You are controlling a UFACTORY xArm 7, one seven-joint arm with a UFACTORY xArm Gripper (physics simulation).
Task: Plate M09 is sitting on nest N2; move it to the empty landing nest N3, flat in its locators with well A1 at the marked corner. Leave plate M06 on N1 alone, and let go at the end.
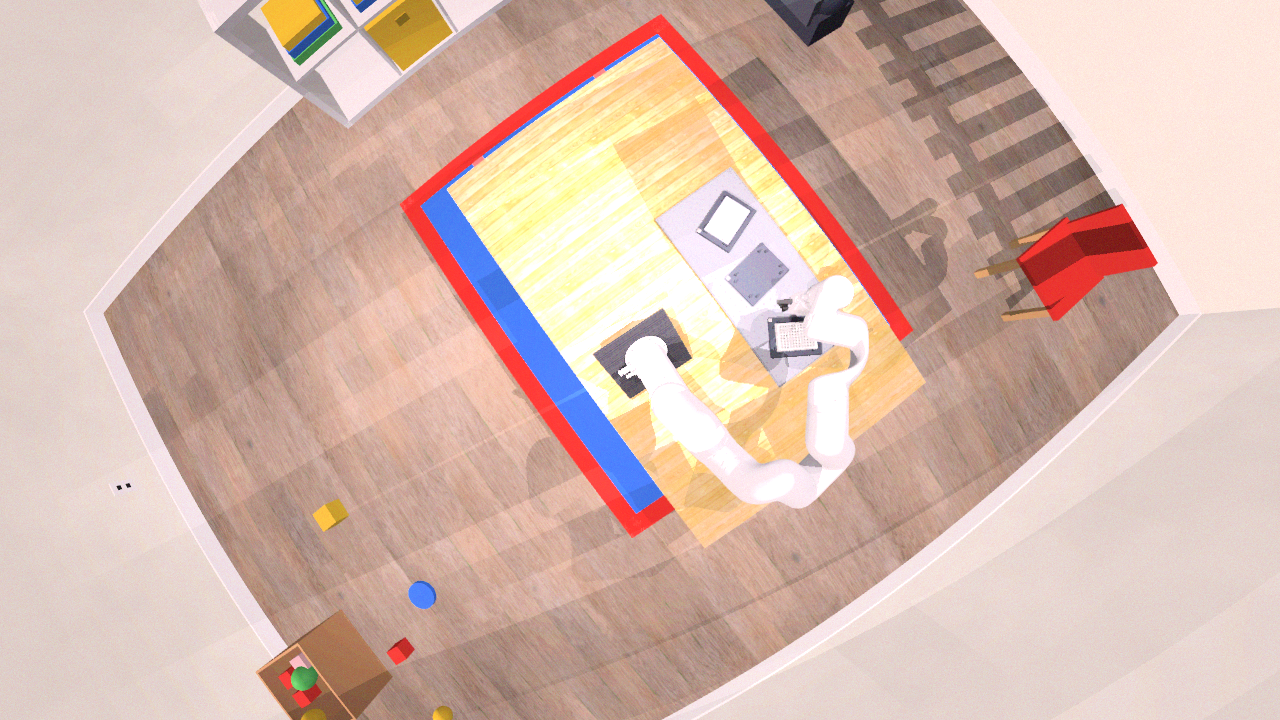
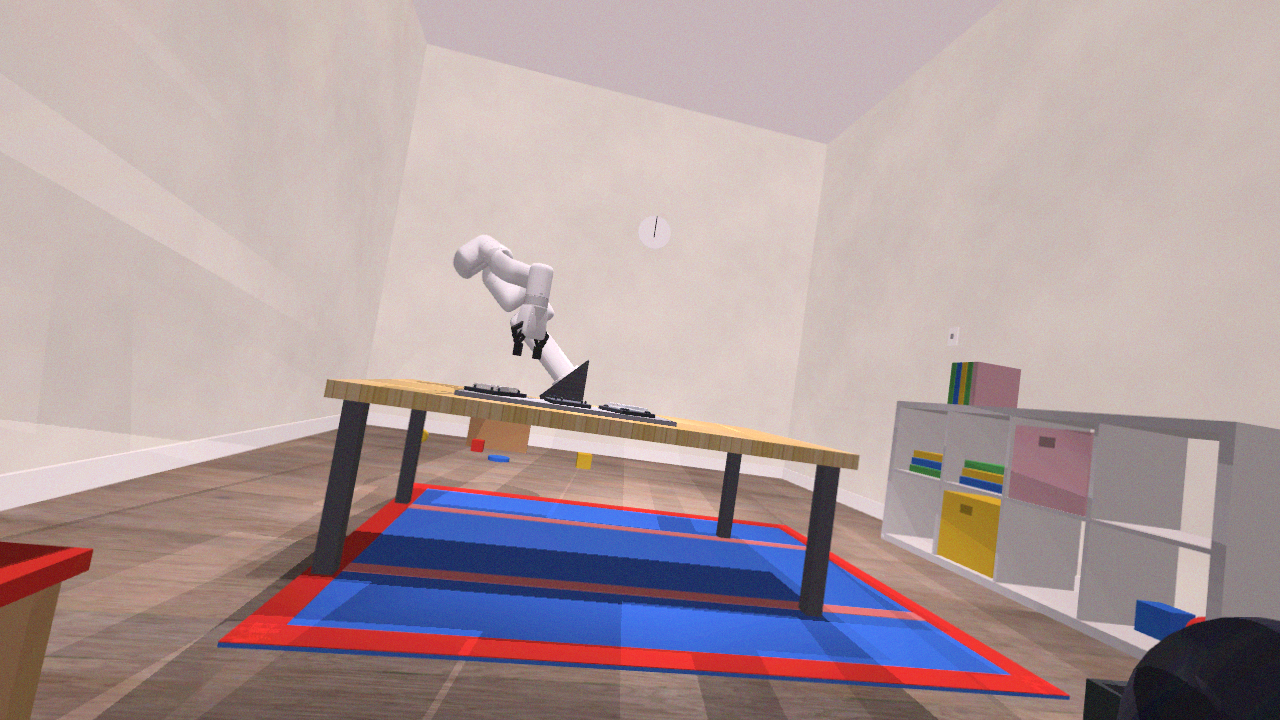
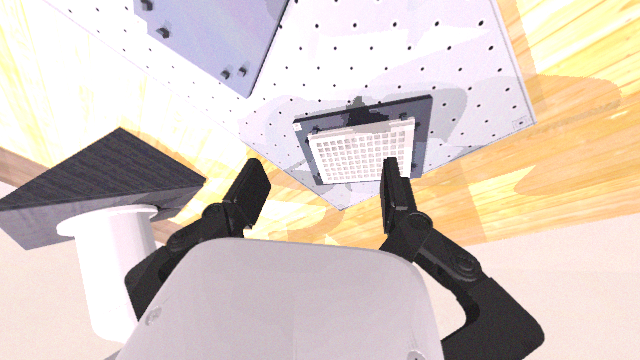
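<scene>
A white well plate [image 1: 794, 337] [image 2: 494, 388] [image 3: 360, 155] sits in the dark nest [image 1: 775, 351] [image 3: 424, 110] nearest the arm. It looks flat between the locators; a pale mark shows at one nest corner. The middle nest [image 1: 757, 274] [image 3: 215, 30] is empty. A second white plate [image 1: 726, 220] [image 2: 625, 409] sits in the far nest [image 1: 707, 241]. No names are legible, so I cannot tell from labels which is M09 or M06, nor can I make out well A1. My gripper [image 2: 528, 352] [image 3: 320, 172] is open and empty, raised above the near plate, apart from it.
The nests stand on a pale perforated board [image 1: 682, 234] [image 3: 350, 75] on the wooden table [image 1: 537, 223] [image 2: 760, 436]. A dark wedge-shaped mount [image 1: 675, 335] [image 2: 572, 385] [image 3: 100, 167] under the arm's base stands beside the board.
</scene>
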